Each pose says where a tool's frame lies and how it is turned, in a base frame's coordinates. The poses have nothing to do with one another.
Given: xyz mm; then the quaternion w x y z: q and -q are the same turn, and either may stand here.
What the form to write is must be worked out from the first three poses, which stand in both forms.
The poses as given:
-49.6 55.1 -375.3 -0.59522 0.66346 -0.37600 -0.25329
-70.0 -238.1 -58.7 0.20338 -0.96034 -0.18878 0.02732
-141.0 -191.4 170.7 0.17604 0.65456 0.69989 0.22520
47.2 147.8 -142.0 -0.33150 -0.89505 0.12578 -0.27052
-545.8 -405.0 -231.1 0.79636 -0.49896 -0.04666 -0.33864
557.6 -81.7 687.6 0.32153 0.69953 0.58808 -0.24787
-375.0 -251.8 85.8 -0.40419 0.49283 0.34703 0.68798
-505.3 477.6 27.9 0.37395 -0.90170 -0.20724 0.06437
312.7 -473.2 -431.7 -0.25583 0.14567 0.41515 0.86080
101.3 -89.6 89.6 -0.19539 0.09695 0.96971 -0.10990
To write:
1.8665 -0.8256 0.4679 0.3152 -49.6 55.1 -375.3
2.7320 -0.9808 -0.1928 0.0279 -70.0 -238.1 -58.7
2.7877 0.6649 0.7110 0.2288 -141.0 -191.4 170.7
2.4658 0.9487 -0.1333 0.2867 47.2 147.8 -142.0
1.2991 -0.8250 -0.0771 -0.5599 -545.8 -405.0 -231.1
2.4869 0.7388 0.6211 -0.2618 557.6 -81.7 687.6
2.3094 -0.5388 -0.3794 -0.7522 -375.0 -251.8 85.8
2.3751 -0.9722 -0.2235 0.0694 -505.3 477.6 27.9
2.6242 -0.1507 -0.4294 -0.8904 312.7 -473.2 -431.7
2.7483 -0.0989 -0.9888 0.1121 101.3 -89.6 89.6

